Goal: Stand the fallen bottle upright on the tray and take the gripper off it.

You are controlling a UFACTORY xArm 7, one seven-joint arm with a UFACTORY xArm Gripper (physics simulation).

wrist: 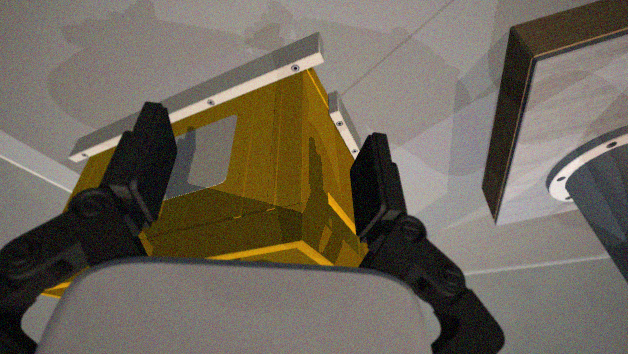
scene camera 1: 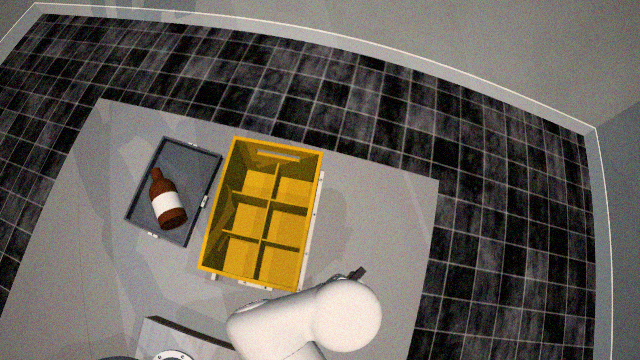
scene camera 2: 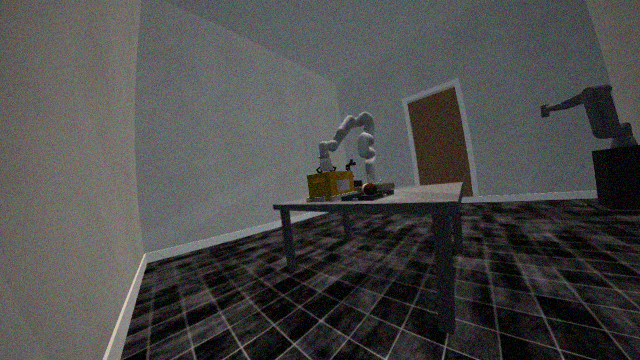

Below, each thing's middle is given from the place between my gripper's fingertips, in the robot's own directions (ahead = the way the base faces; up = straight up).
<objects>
Now: the brown bottle [scene camera 1: 166, 202] 43 cm to the left of my hand, 10 cm below it and 6 cm ahead of it.
</objects>
